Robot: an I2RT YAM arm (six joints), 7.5 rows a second.
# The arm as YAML. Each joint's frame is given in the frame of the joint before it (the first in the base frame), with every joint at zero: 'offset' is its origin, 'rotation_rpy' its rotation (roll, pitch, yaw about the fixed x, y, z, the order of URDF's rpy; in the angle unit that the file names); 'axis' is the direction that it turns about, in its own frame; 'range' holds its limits. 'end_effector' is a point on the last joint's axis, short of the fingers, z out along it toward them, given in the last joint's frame.
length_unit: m
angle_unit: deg
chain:
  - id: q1
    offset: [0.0, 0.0, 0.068]
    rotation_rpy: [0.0, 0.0, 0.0]
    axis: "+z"
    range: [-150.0, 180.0]
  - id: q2
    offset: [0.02, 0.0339, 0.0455]
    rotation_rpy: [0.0, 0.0, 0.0]
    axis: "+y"
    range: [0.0, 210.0]
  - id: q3
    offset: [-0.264, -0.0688, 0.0]
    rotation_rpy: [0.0, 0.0, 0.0]
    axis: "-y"
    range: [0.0, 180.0]
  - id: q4
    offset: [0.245, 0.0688, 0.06]
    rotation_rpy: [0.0, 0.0, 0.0]
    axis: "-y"
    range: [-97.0, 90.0]
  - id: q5
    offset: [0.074, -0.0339, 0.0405]
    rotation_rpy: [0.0, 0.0, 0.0]
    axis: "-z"
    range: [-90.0, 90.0]
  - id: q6
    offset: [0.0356, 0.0, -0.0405]
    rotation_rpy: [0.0, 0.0, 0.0]
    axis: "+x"
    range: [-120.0, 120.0]
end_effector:
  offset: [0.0, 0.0, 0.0]
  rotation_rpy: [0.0, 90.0, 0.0]
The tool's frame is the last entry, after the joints.
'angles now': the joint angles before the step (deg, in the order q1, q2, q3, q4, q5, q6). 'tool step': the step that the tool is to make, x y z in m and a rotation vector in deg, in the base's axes. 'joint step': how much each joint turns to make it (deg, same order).
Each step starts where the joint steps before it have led.
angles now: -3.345, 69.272, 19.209, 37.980, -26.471, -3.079
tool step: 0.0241, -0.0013, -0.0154, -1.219, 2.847, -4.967
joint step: 0.771, 9.582, 3.054, 3.749, 5.897, 0.011
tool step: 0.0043, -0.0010, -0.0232, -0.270, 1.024, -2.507
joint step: 0.165, 7.023, -1.592, 7.744, 2.660, 0.426
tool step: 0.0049, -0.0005, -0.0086, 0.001, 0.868, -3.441
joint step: 0.413, 3.331, 0.297, 2.464, 3.713, 1.074
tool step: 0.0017, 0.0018, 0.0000, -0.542, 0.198, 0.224
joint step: 0.443, 0.230, 0.442, -0.508, 0.365, -0.478
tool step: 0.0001, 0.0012, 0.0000, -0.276, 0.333, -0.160
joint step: 0.327, -0.153, 0.111, -0.622, 0.548, -0.135
